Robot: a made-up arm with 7 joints.
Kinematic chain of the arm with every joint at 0, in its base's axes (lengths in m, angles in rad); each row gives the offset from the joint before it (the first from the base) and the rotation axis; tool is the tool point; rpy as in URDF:
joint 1: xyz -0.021 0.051 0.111 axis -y
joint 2: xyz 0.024 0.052 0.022 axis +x
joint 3: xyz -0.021 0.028 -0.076 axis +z
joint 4: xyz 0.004 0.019 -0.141 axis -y
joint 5: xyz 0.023 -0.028 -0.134 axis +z
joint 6: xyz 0 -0.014 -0.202 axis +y
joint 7: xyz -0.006 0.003 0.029 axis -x
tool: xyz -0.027 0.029 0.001 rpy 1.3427 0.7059 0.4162
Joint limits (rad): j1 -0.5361..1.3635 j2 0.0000..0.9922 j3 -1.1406..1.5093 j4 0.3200..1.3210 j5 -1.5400..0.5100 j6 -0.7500..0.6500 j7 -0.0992..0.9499
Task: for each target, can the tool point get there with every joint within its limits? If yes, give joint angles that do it. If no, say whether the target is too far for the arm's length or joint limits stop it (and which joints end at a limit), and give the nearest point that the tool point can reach.
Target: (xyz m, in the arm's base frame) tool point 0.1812 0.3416 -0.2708
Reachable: yes | joints -0.0522 0.2645 0.3211 0.7524 -1.0925 0.0199 0.7120
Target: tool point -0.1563 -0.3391 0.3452
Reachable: no: joint limits stop it (at a limit: joint 1, joint 2, joint 3, joint 4, joint 5, joint 6) | nearest point 0.2512 -0.1686 0.2331 | short by 0.456 m
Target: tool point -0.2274 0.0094 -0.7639
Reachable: no: too far | nearest point -0.1450 0.0590 -0.4146 | short by 0.362 m
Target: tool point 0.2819 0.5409 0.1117
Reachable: yes | joints 1.0085 0.8094 0.4841 0.5660 0.2862 -0.3025 0.8203
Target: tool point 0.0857 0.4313 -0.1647
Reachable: yes | joints 0.0920 0.0790 1.2372 1.1845 -0.2863 0.1298 0.0634
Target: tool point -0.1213 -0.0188 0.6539
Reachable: no: joint limits stop it (at a limit: joint 1, joint 2, joint 4, joint 5, joint 6) | nearest point 0.2830 0.0336 0.3875 | short by 0.487 m
